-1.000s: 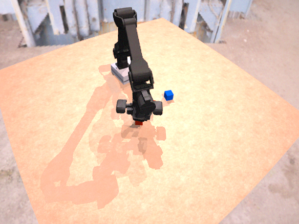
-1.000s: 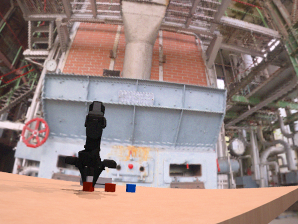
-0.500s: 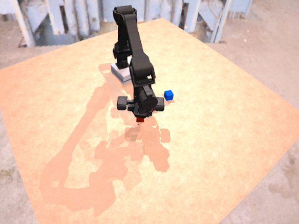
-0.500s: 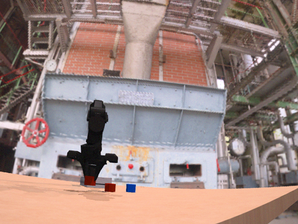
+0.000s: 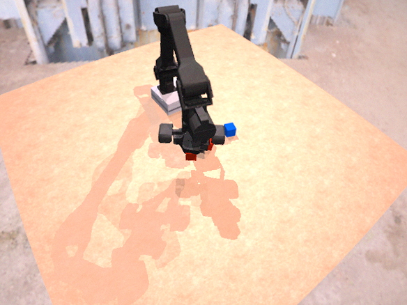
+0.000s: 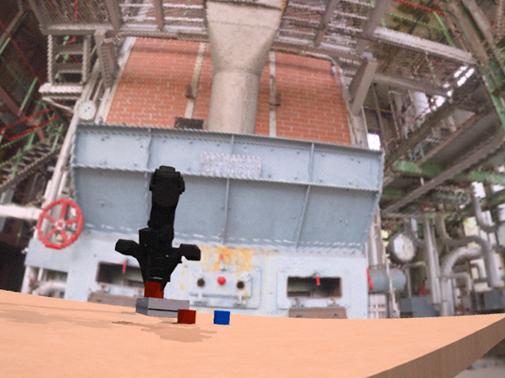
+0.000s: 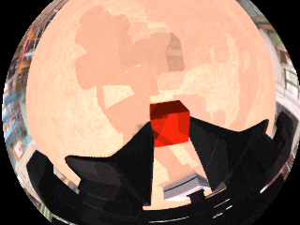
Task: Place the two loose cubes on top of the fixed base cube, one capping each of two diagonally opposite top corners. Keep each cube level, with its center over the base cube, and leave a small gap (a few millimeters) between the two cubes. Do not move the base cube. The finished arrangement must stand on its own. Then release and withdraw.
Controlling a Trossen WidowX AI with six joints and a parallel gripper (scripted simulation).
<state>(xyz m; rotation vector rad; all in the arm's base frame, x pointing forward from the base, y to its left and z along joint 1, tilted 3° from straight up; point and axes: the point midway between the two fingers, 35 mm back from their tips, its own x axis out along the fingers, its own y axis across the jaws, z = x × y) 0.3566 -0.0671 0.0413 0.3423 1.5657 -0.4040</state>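
My gripper tip is now 80 mm past the blue cube, 200 mm to the right of it and 50 mm above it.
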